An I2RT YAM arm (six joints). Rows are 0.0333 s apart.
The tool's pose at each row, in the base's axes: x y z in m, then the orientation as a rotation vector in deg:
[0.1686, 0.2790, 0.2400, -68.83, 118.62, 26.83]
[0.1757, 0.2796, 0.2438, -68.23, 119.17, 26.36]
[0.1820, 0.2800, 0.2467, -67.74, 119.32, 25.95]
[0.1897, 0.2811, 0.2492, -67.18, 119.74, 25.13]
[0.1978, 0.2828, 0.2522, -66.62, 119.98, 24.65]
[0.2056, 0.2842, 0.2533, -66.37, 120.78, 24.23]
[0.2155, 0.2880, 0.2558, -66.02, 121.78, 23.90]
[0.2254, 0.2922, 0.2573, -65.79, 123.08, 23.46]
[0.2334, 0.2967, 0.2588, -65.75, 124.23, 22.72]
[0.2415, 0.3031, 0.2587, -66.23, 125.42, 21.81]
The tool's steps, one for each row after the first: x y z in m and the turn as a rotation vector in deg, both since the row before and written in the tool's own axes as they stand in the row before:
[-0.0055, -0.0059, 0.0004, 0.49, 0.28, 0.45]
[-0.0045, -0.0053, 0.0006, 0.47, 0.00, 0.22]
[-0.0051, -0.0061, 0.0019, 0.73, 0.29, 0.27]
[-0.0060, -0.0060, 0.0021, 0.53, 0.06, 0.28]
[-0.0044, -0.0058, 0.0032, 0.26, 0.64, 0.38]
[-0.0077, -0.0063, 0.0044, 0.20, 0.74, 0.56]
[-0.0074, -0.0059, 0.0053, 0.16, 1.06, 0.59]
[-0.0070, -0.0041, 0.0046, 0.31, 1.09, 0.33]
[-0.0073, -0.0030, 0.0067, 0.20, 1.39, 0.01]

